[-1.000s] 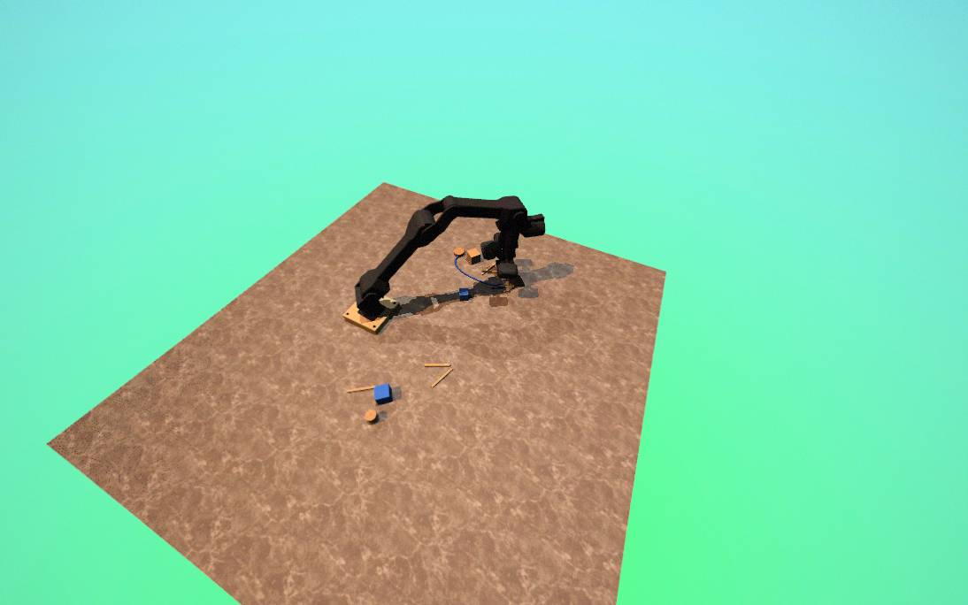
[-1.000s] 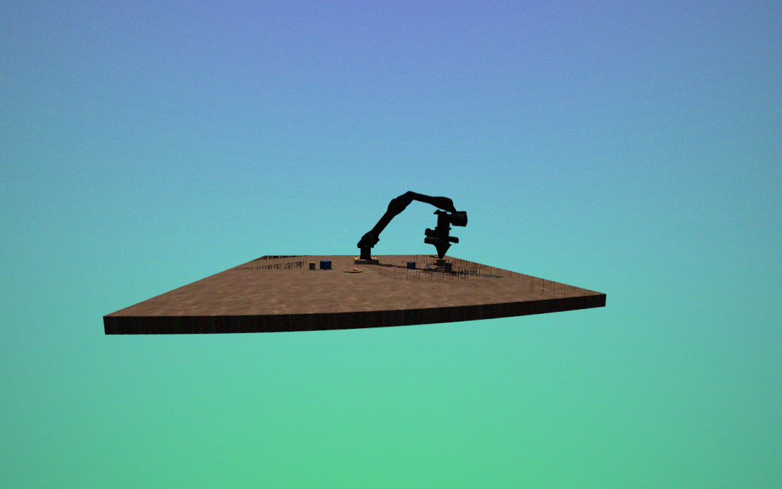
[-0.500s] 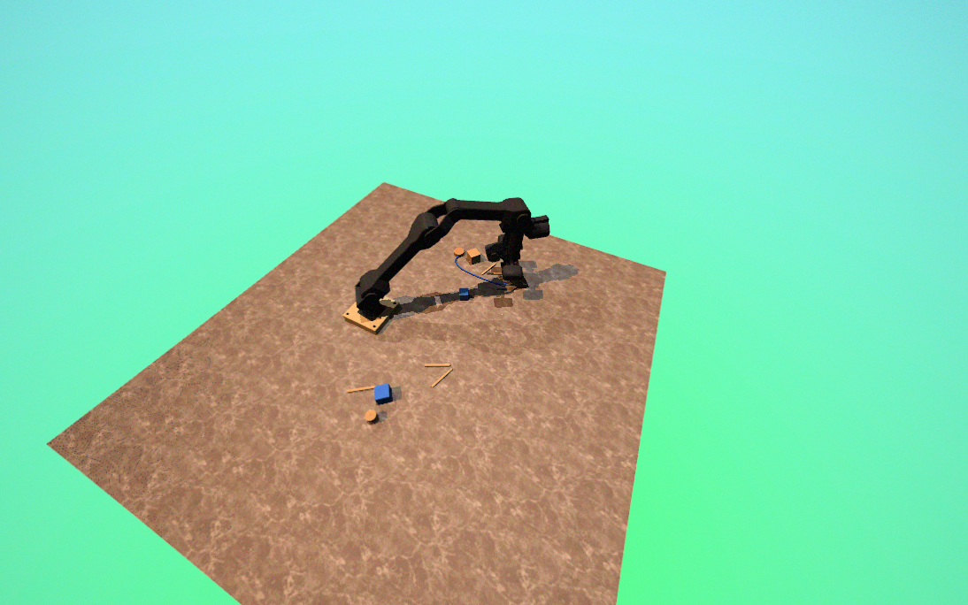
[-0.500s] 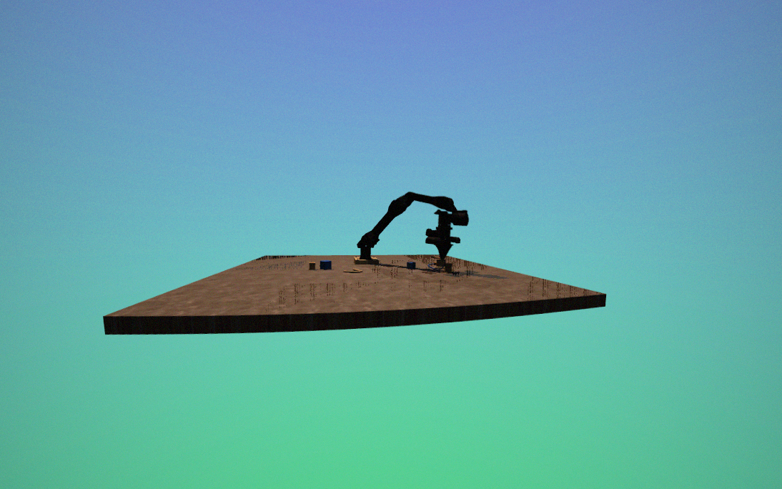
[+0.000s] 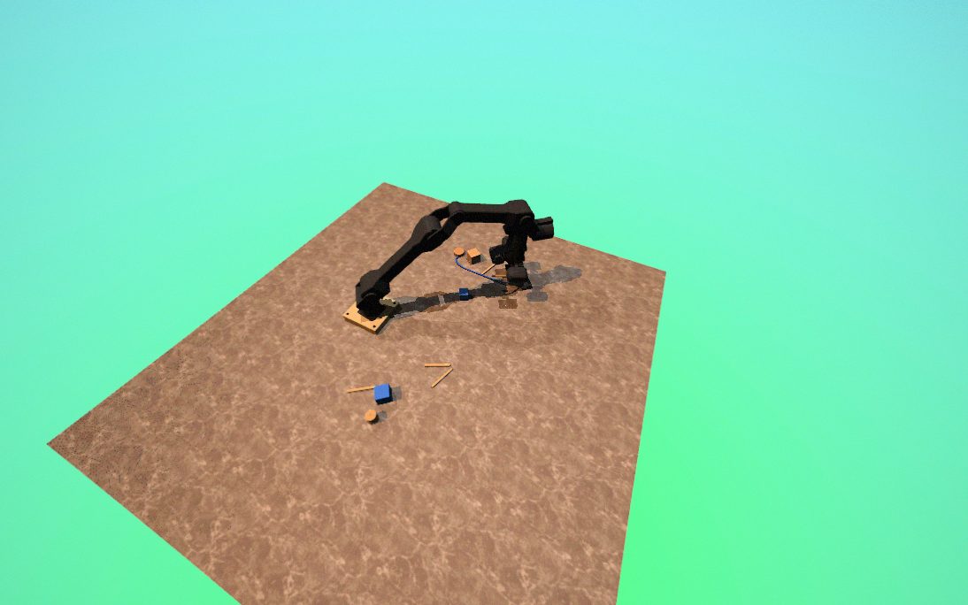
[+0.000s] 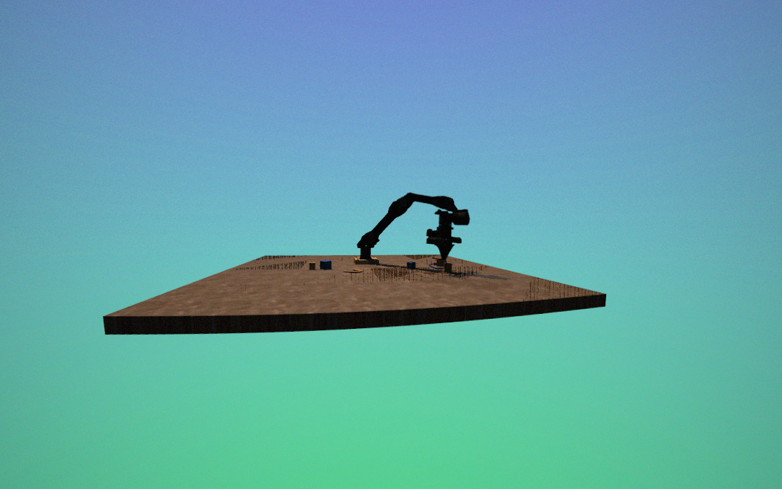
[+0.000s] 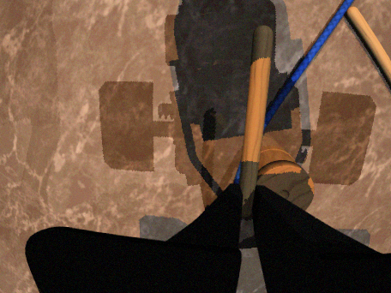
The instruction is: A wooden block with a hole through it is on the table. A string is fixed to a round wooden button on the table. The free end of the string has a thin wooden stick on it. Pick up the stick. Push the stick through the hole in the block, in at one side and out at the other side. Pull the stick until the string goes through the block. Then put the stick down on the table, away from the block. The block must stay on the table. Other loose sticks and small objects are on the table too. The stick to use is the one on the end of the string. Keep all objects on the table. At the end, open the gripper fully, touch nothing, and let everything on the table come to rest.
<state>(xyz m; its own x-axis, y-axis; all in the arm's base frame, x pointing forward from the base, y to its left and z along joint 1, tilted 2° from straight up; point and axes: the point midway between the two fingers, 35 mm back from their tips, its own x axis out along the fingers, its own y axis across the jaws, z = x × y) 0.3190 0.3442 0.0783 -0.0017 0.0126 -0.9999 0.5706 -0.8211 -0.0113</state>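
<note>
Now: gripper tip 1 cm past the small wooden cylinder, 2 cm to the right of it and 4 cm above it. Also, from my gripper tip: round wooden button (25 cm behind, 4 cm to the left, 5 cm below); then blue block (11 cm behind, 13 cm to the right, 4 cm below).
</note>
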